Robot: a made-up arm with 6 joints.
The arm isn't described. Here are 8 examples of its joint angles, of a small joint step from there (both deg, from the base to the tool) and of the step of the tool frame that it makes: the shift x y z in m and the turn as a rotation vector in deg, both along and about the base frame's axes.
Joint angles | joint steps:
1: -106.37 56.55 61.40 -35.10 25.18 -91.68 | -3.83 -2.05 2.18 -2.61 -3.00 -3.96
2: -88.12 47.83 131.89 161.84 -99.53 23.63 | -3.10 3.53 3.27 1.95 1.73 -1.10
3: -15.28 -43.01 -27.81 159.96 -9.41 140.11 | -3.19 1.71 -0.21 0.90 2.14 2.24
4: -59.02 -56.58 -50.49 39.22 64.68 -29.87 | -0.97 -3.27 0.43 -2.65 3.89 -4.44
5: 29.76 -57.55 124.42 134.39 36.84 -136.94 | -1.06 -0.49 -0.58 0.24 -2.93 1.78
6: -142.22 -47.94 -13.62 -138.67 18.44 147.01 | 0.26 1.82 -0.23 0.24 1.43 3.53
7: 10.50 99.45 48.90 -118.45 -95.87 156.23 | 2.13 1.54 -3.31 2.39 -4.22 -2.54
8: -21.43 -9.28 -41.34 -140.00 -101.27 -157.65 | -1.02 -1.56 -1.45 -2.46 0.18 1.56
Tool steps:
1: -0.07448 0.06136 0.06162 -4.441 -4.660 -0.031
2: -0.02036 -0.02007 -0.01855 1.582 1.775 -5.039
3: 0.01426 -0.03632 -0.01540 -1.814 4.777 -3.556
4: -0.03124 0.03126 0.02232 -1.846 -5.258 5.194
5: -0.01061 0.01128 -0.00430 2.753 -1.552 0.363
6: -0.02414 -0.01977 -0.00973 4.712 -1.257 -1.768
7: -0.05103 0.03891 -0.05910 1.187 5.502 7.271
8: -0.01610 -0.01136 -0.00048 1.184 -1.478 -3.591
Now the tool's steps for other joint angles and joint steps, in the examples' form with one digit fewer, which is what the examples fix.
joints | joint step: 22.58 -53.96 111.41 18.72 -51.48 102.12 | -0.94 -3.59 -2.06 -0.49 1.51 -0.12
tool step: -0.0237 0.0078 -0.0466 0.53 -3.01 -1.18
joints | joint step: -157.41 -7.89 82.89 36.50 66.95 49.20 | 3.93 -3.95 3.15 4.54 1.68 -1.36
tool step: 0.1044 0.0560 -0.0479 -1.60 7.64 -0.25
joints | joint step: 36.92 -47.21 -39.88 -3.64 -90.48 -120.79 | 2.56 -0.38 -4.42 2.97 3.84 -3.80
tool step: 0.0003 0.0260 -0.0493 -2.17 -1.27 -1.63
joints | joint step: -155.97 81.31 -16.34 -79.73 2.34 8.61 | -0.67 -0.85 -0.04 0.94 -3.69 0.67
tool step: -0.0097 -0.0001 0.0082 -3.52 -1.42 0.47
